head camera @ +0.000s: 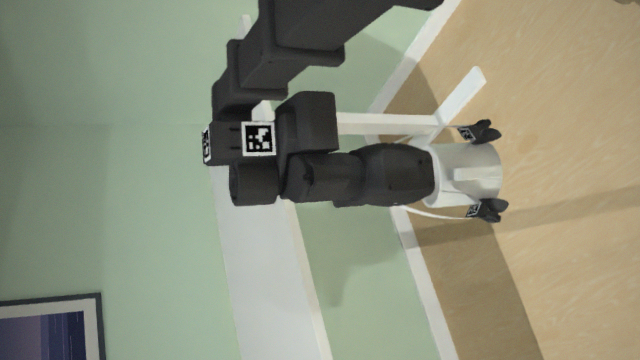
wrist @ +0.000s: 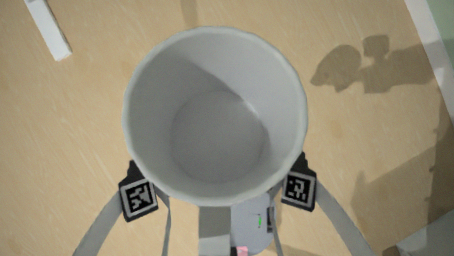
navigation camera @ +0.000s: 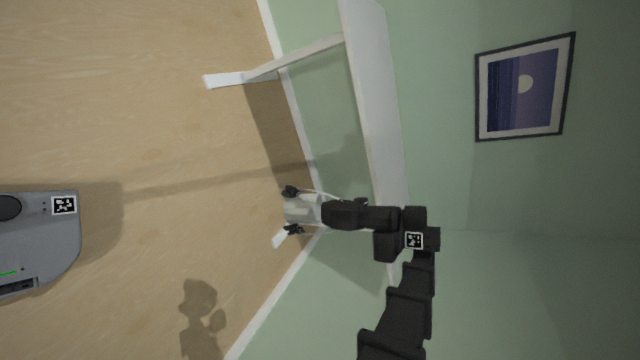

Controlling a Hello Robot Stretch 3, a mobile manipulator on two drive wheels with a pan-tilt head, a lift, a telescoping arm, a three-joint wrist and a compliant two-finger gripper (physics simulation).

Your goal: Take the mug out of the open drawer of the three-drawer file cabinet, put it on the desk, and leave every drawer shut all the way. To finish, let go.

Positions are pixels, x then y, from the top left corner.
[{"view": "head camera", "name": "my gripper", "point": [499, 170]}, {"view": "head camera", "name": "white mug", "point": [477, 170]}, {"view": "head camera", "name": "white desk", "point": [274, 302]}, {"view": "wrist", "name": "my gripper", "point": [218, 158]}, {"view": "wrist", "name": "white mug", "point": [214, 116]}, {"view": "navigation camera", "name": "my gripper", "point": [284, 209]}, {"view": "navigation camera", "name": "white mug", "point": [295, 211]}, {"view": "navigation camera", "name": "white desk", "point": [366, 37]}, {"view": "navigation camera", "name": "framed picture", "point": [521, 91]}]
